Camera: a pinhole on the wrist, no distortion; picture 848 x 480 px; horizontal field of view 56.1 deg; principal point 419.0 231.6 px. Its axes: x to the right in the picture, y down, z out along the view. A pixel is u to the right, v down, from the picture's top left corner.
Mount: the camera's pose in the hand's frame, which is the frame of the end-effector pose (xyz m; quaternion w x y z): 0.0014 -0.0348 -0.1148 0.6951 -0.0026 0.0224 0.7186
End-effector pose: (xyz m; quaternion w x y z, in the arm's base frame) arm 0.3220 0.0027 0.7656 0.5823 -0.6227 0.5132 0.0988
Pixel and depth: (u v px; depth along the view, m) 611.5 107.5 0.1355
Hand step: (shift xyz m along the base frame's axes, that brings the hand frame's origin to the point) 0.0177 0.0031 -0.0260
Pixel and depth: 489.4 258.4 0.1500
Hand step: 0.0288 0.0254 -0.0003
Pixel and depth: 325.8 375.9 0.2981
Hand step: 0.1144 0.1638 0.0129
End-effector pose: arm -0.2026 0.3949 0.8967 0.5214 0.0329 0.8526 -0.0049
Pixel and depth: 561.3 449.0 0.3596
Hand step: 0.2606 0.0240 -0.0315
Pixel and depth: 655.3 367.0 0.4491
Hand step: 0.3319 0.0942 -0.0885
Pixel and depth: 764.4 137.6 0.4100
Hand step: 0.2400 0.1494 -0.1758
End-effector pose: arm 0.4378 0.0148 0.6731 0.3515 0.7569 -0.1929 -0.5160
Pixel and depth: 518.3 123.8 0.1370
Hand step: -0.0110 -0.0138 -0.0285
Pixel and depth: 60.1 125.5 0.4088
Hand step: -0.2592 -0.0100 -0.2612
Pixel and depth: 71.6 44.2 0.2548
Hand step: -0.1113 -0.0030 -0.1764
